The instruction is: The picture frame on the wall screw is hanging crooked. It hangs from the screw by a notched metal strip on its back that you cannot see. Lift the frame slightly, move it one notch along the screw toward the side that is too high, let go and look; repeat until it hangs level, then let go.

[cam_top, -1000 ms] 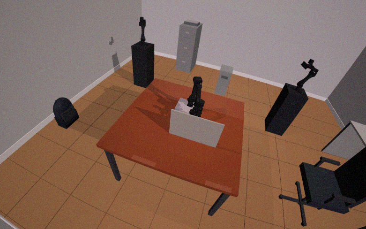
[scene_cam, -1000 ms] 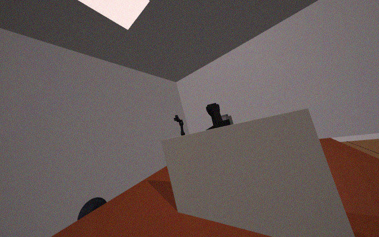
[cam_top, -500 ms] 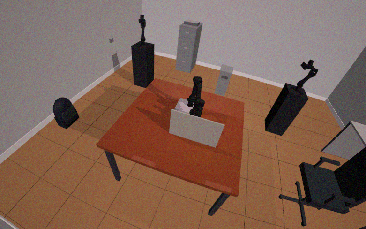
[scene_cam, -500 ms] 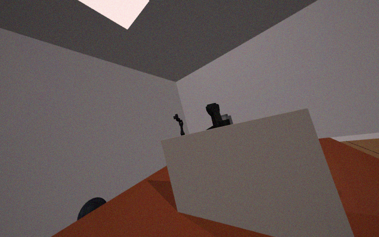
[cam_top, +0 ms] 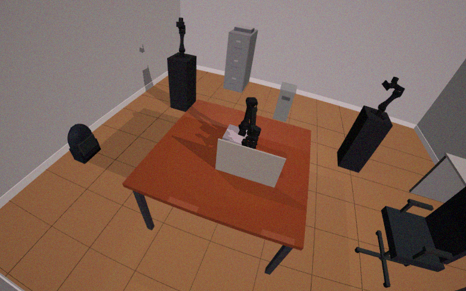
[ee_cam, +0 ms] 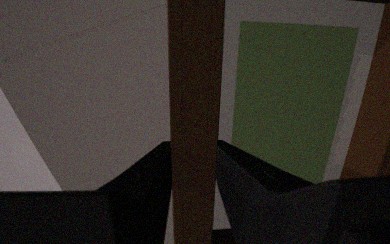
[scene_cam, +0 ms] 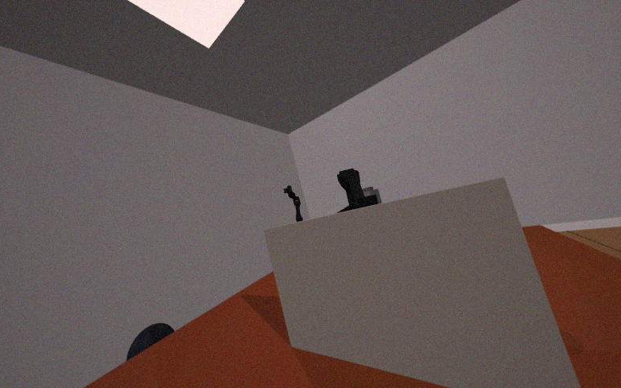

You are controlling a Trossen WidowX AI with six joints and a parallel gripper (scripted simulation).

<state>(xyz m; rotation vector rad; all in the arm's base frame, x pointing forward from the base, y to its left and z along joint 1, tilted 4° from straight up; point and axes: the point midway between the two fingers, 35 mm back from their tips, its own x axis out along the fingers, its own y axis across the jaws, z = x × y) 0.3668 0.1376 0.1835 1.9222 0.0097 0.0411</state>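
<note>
Now: the brown picture frame 50 mm below my gripper tip, 10 mm to the left of it and 10 mm ahead of it. Round my gripper tip: grey wall panel: 60 mm below, 20 mm ahead, 10 mm to the left.
</note>
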